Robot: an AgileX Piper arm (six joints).
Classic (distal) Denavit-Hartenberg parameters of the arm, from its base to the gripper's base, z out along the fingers. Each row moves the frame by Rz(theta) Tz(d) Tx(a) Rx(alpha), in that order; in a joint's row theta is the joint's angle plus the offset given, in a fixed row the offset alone. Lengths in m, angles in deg.
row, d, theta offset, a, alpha
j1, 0.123, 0, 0, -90
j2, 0, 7.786, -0.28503, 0
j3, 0, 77.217, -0.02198, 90
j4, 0.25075, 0, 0, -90
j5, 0, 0, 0, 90
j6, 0.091, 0, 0, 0
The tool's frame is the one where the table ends.
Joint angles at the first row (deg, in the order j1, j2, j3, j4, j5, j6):
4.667 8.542 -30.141 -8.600 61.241 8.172
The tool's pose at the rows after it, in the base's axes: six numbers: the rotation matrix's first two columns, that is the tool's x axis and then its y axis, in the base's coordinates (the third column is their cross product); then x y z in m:
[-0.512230, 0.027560, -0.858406, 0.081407, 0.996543, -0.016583, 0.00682, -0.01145, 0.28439]
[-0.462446, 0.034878, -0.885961, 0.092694, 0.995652, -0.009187, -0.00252, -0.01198, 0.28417]
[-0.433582, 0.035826, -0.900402, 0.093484, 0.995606, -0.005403, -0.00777, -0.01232, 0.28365]
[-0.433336, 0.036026, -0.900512, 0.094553, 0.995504, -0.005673, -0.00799, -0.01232, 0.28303]
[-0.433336, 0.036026, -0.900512, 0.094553, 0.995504, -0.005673, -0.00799, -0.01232, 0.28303]
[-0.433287, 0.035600, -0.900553, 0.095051, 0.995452, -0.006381, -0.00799, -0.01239, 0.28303]
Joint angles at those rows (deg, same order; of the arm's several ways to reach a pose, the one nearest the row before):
3.481 5.238 -30.075 -8.537 61.242 7.520
2.850 1.920 -30.012 -8.535 61.240 7.474
2.850 -0.001 -29.942 -8.592 61.242 7.473
2.780 -0.158 -29.825 -8.590 61.266 7.449
2.780 -0.158 -29.825 -8.590 61.266 7.449
2.780 -0.159 -29.823 -8.641 61.265 7.450

